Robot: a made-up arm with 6 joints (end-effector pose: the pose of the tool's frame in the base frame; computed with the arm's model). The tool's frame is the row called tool. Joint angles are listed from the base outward.
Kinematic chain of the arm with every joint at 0, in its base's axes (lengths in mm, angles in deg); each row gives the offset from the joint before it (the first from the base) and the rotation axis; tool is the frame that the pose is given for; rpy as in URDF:
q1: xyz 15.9 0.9 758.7 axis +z
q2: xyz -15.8 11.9 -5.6 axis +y
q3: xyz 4.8 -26 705.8 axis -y
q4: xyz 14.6 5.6 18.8 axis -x
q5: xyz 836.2 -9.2 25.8 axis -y
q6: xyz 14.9 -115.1 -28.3 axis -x
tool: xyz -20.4 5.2 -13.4 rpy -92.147 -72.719 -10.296
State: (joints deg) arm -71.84 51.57 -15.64 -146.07 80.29 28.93
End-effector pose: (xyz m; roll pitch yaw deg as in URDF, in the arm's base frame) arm 0.3583 -0.7580 0.3416 -116.99 -43.46 162.08
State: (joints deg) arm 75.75 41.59 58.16 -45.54 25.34 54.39
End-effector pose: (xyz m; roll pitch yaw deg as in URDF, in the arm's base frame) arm 0.4268 1.2458 1.4428 66.67 -73.66 -113.72
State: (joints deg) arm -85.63 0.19 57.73 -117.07 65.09 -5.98
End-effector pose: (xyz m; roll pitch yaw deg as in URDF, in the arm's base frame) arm 0.0989 -0.5350 2.1592 37.31 58.57 -178.34
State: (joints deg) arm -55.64 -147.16 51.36 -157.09 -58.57 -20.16
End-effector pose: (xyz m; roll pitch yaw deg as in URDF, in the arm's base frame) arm -0.5765 1.0327 -0.0627 -118.35 -2.04 108.81
